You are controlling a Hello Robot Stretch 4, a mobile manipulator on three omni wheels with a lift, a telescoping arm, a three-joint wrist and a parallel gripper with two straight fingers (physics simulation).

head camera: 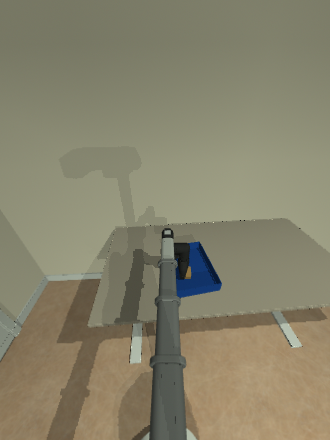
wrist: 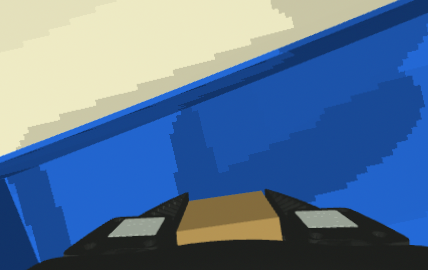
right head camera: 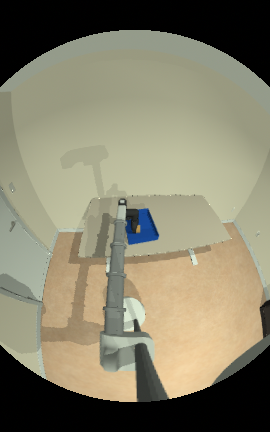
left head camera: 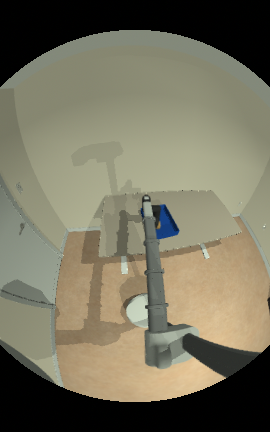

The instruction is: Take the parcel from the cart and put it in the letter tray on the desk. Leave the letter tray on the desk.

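Places are measured from the robot's base along level axes (x right, y ahead, z up), in millimetres.
Where they show: gripper, fingertip midpoint: (head camera: 182,275) (wrist: 227,209) (right head camera: 134,230); robot's base at its link origin: (right head camera: 126,312) (left head camera: 144,309).
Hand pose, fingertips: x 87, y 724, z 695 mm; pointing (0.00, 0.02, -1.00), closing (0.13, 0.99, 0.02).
Things, the pixels of their centre, and the offset from my fingertips. Level surfaces: height alone.
- small tan-brown box at the middle of its body: (wrist: 232,255) (head camera: 185,272) (right head camera: 136,228) dy -1, dx +19, dz +25 mm
- blue letter tray at the middle of its body: (head camera: 189,266) (right head camera: 138,224) (left head camera: 158,220) dy +43, dx +43, dz +29 mm
- grey-beige desk at its surface level: dz -3 mm
The parcel, a small tan-brown box (head camera: 188,273) (right head camera: 138,229) (wrist: 229,215), is held between the two black fingers of my gripper (wrist: 227,209). The gripper is shut on it. The blue letter tray (head camera: 205,272) (left head camera: 169,230) (right head camera: 150,230) (wrist: 115,175) lies on the grey-beige desk (head camera: 260,260) (left head camera: 200,210) (right head camera: 185,215). In the wrist view the parcel and fingers are over the tray's inside, with a tray wall running diagonally beyond them. I cannot tell exactly how far the parcel is above the tray floor. Part of the tray is hidden behind the arm. The cart does not show clearly.
My telescoping arm (head camera: 168,330) (left head camera: 153,260) (right head camera: 117,260) reaches over the desk's front edge, left of the tray. A wall (head camera: 200,125) stands behind the desk. A round pale object (left head camera: 137,310) (right head camera: 134,312) is on the floor below the arm.
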